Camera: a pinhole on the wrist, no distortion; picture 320 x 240 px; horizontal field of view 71.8 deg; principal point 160.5 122.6 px. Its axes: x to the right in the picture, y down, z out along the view. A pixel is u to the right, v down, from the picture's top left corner.
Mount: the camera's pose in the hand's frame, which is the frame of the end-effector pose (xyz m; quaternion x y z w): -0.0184 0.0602 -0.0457 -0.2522 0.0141 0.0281 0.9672
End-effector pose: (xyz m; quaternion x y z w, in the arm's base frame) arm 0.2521 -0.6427 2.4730 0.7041 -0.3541 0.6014 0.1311
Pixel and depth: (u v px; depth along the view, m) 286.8 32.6 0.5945
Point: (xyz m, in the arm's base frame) 0.5936 -1.2233 2.6183
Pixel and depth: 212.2 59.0 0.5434
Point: 0.5035 -1.1299 2.4225
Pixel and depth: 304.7 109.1 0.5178
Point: 0.3698 -1.2187 2.6092
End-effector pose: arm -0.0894 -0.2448 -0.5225 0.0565 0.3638 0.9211 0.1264
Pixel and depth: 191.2 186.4 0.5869
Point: -0.1683 -0.3293 0.0967
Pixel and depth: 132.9 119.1 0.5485
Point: 0.0120 -0.2012 0.0144
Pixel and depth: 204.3 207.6 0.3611
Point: -0.1670 -0.3549 -0.1299
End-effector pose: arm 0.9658 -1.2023 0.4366 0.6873 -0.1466 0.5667 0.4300
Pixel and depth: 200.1 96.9 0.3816
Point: 1.0382 -1.5416 0.5822
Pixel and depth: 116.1 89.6 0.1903
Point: 0.9507 -1.3944 0.4447
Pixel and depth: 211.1 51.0 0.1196
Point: 0.9603 -1.3071 0.4858
